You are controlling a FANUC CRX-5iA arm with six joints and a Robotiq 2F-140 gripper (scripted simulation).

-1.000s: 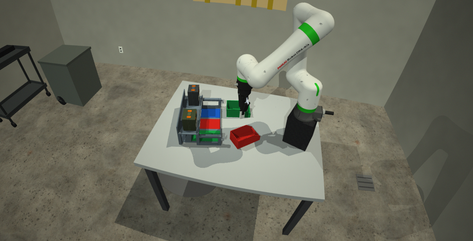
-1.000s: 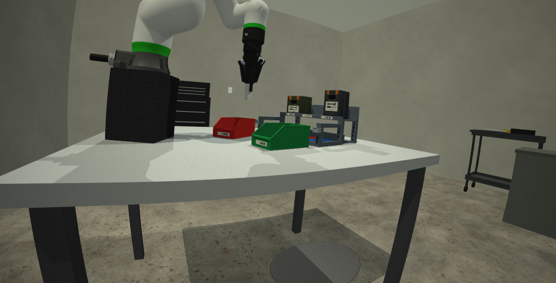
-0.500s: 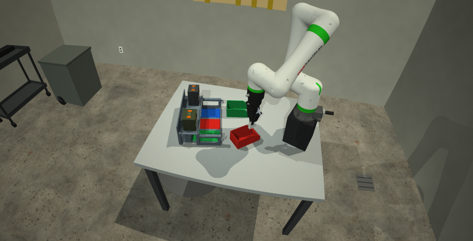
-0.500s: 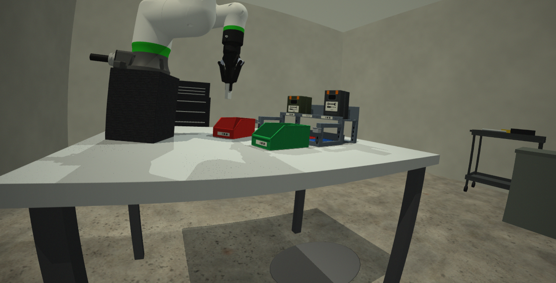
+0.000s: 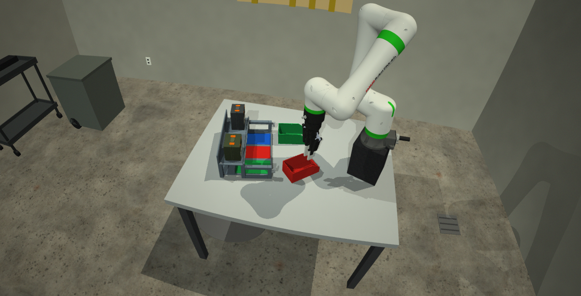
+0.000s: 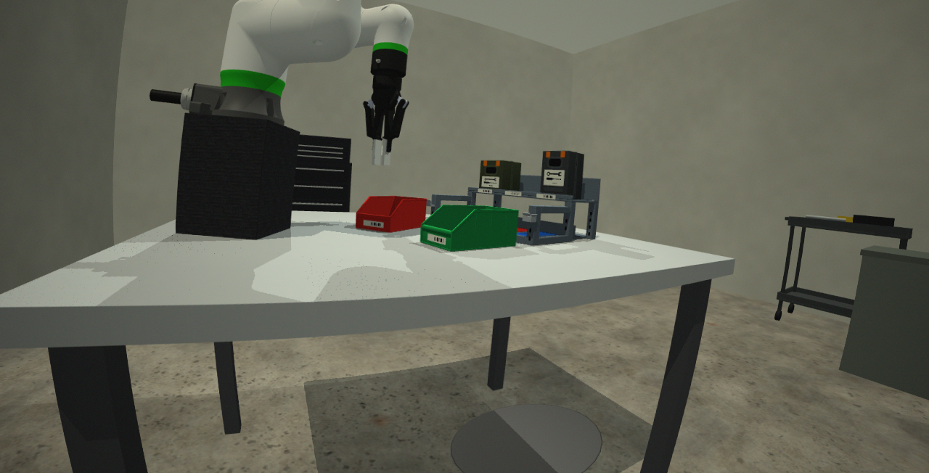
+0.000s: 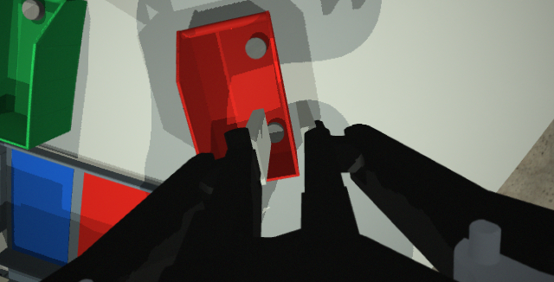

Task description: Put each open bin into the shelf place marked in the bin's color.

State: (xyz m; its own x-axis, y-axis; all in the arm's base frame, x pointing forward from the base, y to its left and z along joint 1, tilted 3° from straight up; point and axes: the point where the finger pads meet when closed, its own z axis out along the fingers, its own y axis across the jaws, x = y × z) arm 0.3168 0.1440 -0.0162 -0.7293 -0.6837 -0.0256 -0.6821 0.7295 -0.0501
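The red bin lies 30 mm ahead of my hand, 40 mm to the right of it and 150 mm below it. Round my hand: green bin: 130 mm ahead, 280 mm to the right, 150 mm below.
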